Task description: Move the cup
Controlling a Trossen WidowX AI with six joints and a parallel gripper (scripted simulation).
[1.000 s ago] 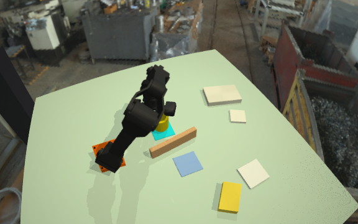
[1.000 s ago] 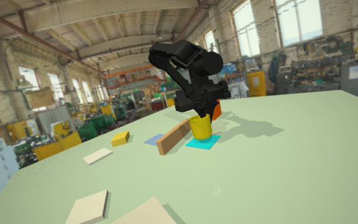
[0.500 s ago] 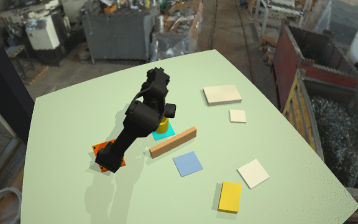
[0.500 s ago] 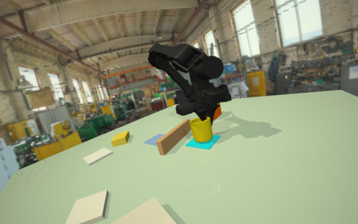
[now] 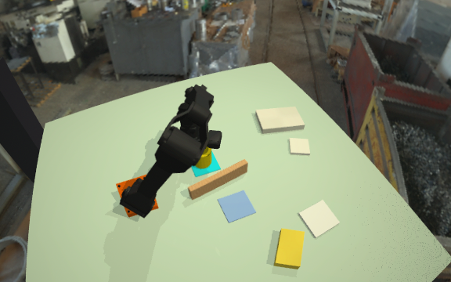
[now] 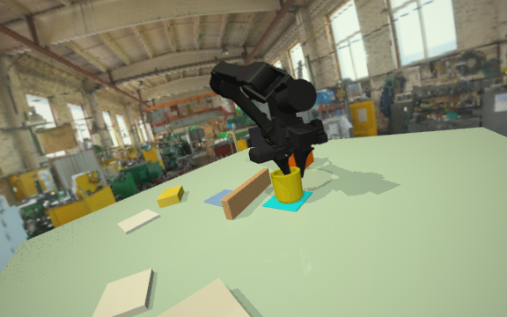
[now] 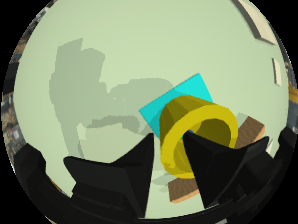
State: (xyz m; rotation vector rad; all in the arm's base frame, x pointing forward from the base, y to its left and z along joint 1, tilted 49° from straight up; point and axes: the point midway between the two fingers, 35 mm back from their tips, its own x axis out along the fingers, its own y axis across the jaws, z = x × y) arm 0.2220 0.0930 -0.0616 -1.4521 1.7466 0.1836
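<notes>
My gripper tip is now 20 mm short of the yellow cup, 10 mm to the left of it and 10 mm above it. Round my gripper tip: light blue pad 60 mm ahead, 220 mm to the right, 50 mm below; wooden bar 40 mm ahead, 120 mm to the right, 30 mm below; cyan pad 30 mm ahead, 20 mm to the right, 50 mm below.
</notes>
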